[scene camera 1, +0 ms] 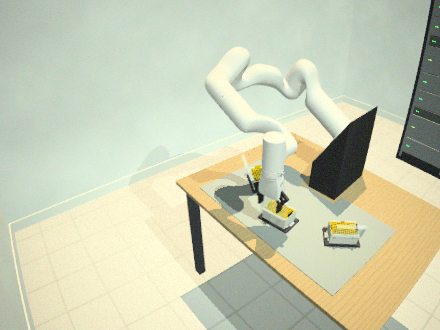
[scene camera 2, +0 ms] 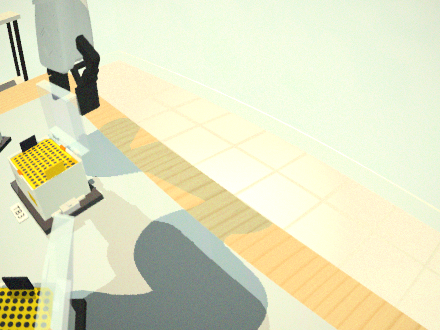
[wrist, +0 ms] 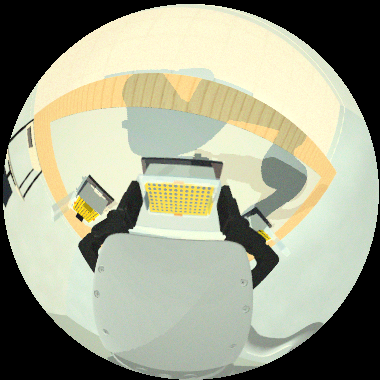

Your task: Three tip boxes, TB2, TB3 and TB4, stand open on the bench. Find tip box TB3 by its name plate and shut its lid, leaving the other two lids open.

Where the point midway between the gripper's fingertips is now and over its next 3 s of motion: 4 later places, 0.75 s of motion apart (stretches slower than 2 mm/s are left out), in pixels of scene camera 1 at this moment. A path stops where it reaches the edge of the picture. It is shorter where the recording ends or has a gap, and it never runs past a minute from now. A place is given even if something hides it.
The gripper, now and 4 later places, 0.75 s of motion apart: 269,206; 272,204; 275,195; 279,188; 278,205
